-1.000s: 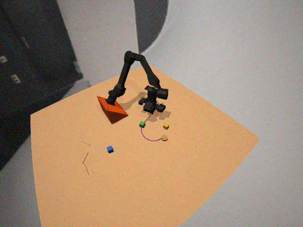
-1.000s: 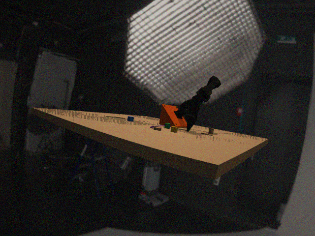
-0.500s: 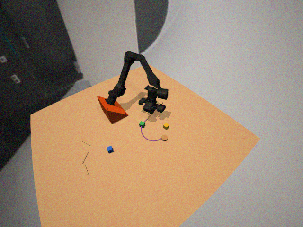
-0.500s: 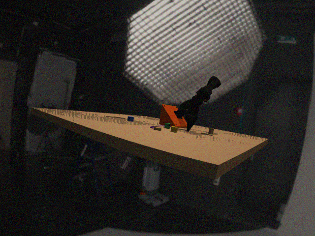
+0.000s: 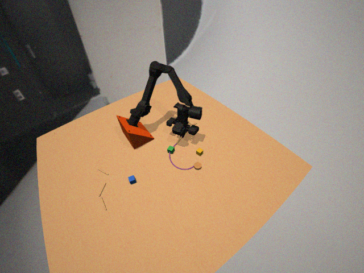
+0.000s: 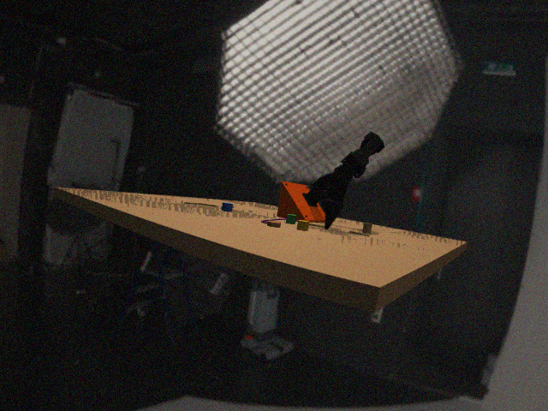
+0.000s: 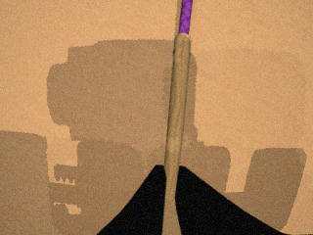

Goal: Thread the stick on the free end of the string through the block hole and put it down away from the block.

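My gripper tip is now 20 mm short of the thin wooden stick, 40 mm to the left of it and 10 mm below it. Round my gripper tip: yellow cube (160 mm ahead, 10 mm to the left, 10 mm above); then green cube (60 mm ahead, 110 mm to the right, 10 mm above); then small brown cylinder (130 mm behind, 90 mm to the left, 20 mm above).
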